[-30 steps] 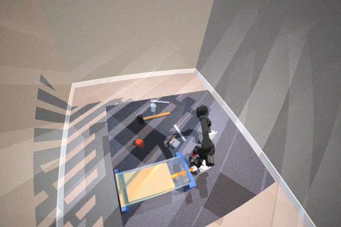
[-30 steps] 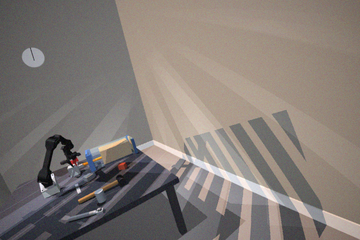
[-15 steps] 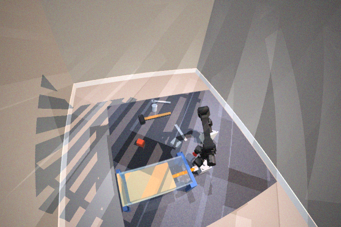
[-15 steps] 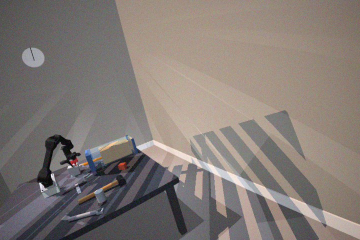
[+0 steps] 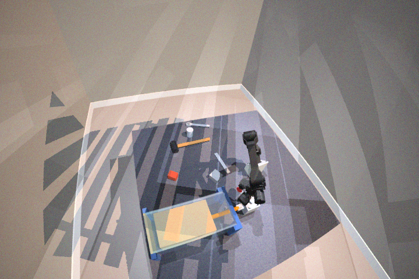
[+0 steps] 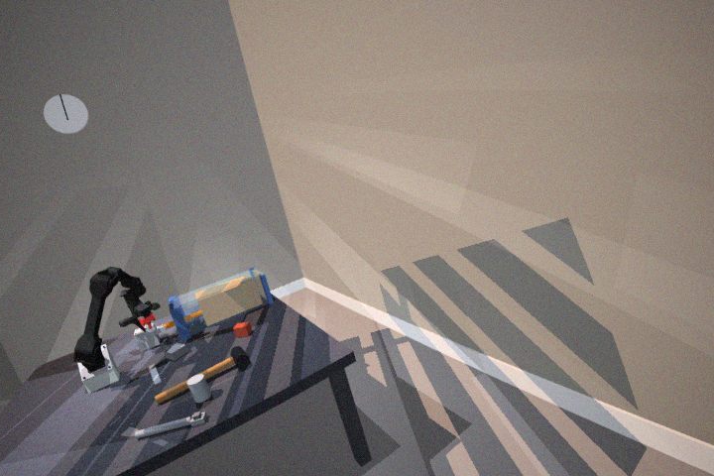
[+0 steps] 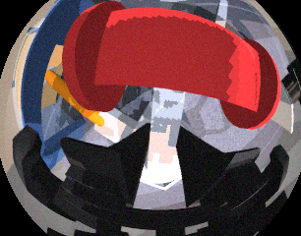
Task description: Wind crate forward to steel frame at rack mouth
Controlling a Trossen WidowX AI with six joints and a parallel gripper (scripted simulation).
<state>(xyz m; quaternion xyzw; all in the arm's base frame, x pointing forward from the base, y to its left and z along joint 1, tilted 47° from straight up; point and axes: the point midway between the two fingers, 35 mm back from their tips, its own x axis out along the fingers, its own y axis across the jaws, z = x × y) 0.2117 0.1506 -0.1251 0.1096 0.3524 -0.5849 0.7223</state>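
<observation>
My gripper tip is now 1 cm to the left of the winch handle and 2 cm below it. The rest, counted from my gripper tip: red knob 2 cm ahead, 5 cm to the right, 5 cm above; then blue frame 14 cm ahead, 4 cm to the left, 2 cm above; then winch 3 cm behind, 4 cm to the left, 6 cm below.
</observation>
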